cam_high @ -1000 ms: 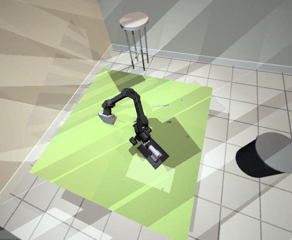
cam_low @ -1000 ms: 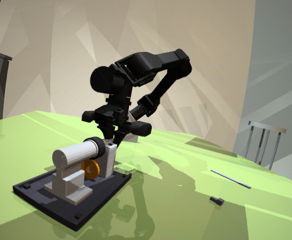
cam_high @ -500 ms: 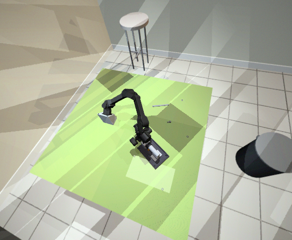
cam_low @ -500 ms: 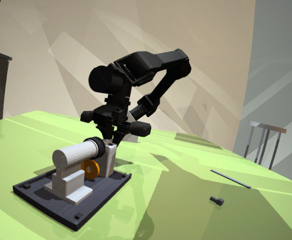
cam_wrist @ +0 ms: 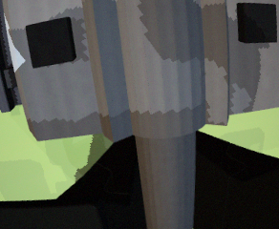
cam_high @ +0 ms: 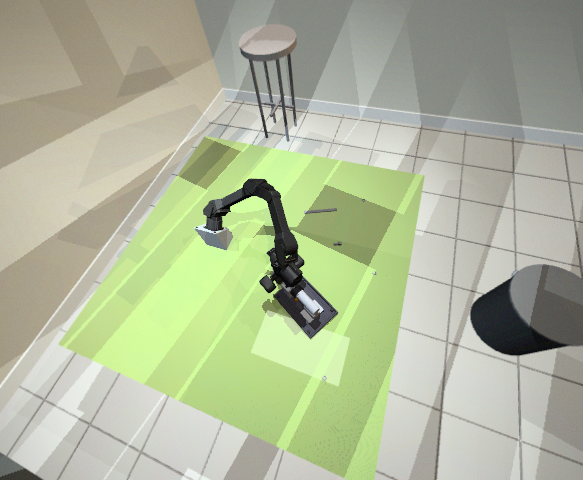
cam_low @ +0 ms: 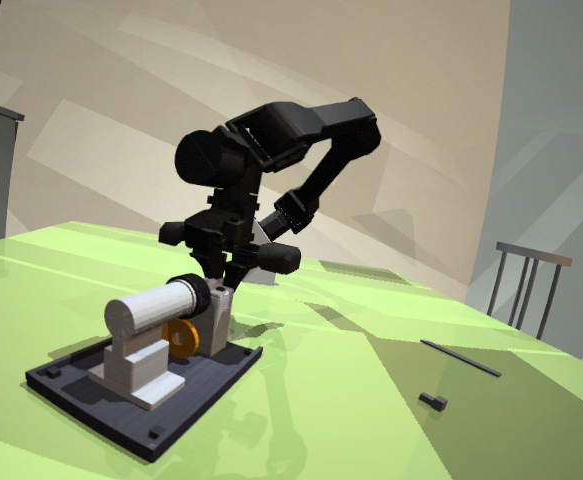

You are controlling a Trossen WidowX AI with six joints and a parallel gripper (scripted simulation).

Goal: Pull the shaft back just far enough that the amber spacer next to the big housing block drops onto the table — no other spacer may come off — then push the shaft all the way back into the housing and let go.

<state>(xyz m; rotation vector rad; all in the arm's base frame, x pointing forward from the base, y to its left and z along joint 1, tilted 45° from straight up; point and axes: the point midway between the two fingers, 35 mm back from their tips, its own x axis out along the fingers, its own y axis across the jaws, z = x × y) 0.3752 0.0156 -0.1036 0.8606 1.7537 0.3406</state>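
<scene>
The grey shaft is 4 cm ahead of my gripper tip, 3 cm above it and 2 cm to the right of it. The rest, counted from my gripper tip: black spacer 8 cm ahead, 4 cm to the right, 3 cm above; amber spacer 8 cm ahead, 3 cm to the right, 2 cm below.
</scene>
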